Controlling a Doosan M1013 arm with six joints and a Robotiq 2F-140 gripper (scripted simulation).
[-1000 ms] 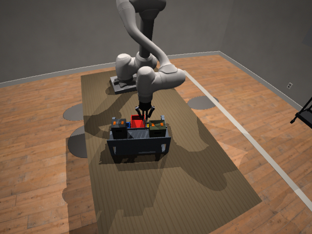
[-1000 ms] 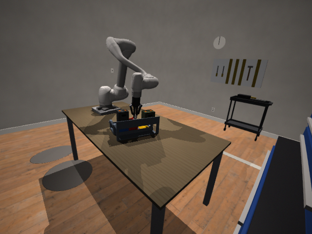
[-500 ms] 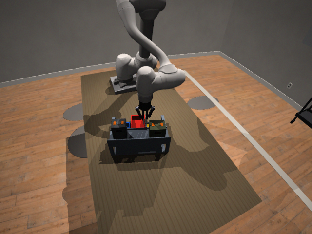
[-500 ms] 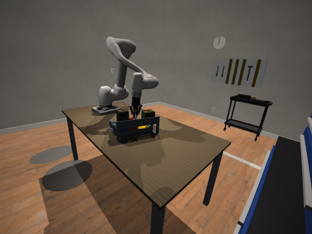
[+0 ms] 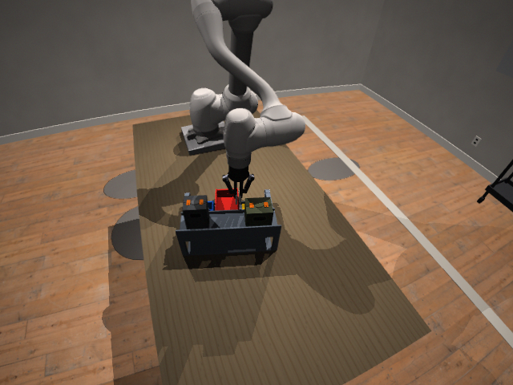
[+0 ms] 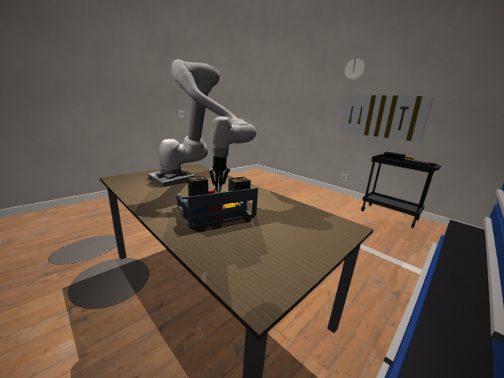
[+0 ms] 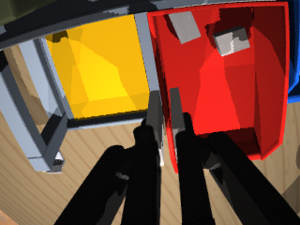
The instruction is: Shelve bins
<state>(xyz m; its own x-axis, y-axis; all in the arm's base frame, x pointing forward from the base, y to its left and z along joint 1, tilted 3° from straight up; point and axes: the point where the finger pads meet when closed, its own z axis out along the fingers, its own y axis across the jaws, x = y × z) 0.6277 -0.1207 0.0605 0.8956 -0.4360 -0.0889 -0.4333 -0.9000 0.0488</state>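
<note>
Right now the red bin is 30 mm behind my hand, 40 mm to the right of it and 40 mm below it. Also, from my hand: green toolbox: 160 mm ahead, 60 mm above; dark box: 60 mm ahead, 210 mm to the right, 70 mm above; blue bin: 30 mm behind, 160 mm to the right, 50 mm below.
</note>
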